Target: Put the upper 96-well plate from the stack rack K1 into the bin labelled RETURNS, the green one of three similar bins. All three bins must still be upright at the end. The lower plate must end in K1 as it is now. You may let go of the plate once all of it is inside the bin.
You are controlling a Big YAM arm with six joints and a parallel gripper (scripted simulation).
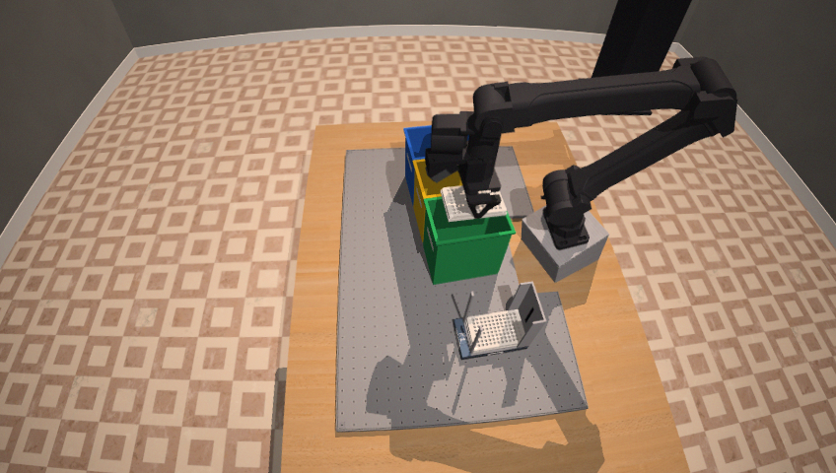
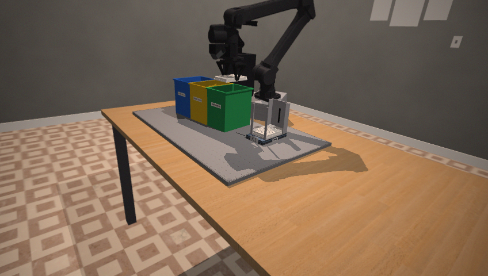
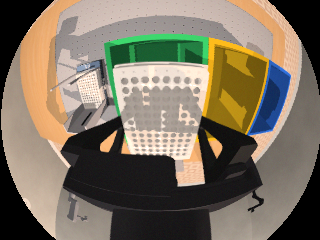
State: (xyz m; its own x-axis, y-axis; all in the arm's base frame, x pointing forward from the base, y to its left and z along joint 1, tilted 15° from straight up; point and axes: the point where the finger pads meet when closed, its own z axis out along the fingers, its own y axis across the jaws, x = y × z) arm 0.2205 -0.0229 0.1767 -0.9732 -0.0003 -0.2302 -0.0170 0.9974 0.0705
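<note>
Now: the white 96-well plate right at my hand. The rest, counted from my hand: yellow bin (10 mm ahead, 130 mm to the right, 140 mm below); then blue bin (20 mm ahead, 260 mm to the right, 140 mm below); then green bin (140 mm below).
</note>
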